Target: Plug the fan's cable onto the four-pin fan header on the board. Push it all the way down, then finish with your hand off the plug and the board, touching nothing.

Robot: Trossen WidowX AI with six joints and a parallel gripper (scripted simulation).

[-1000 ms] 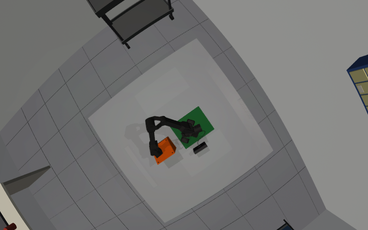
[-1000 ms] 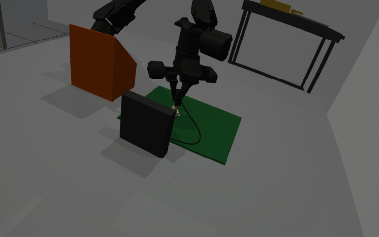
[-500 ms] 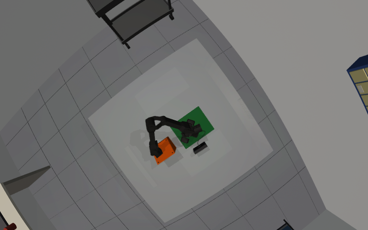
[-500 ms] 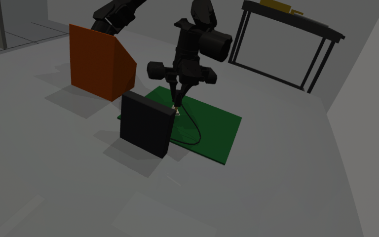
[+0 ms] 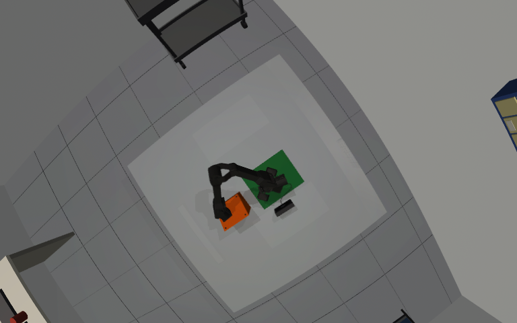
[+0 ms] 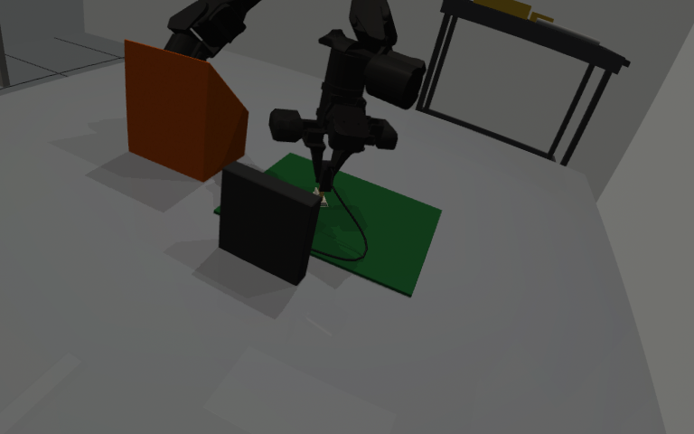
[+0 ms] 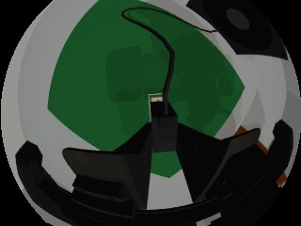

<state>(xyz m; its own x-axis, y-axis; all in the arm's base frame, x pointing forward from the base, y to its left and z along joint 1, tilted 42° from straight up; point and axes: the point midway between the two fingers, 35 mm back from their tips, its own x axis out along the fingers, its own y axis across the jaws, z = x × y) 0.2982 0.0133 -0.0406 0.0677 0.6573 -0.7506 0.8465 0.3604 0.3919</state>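
Right now the white four-pin header is 40 mm below my gripper tip. The rest, counted from my gripper tip: black plug: 10 mm to the right, 10 mm above; green board: 60 mm below, 40 mm ahead, 10 mm to the right; black square fan: 170 mm to the right, 20 mm behind, 20 mm above.
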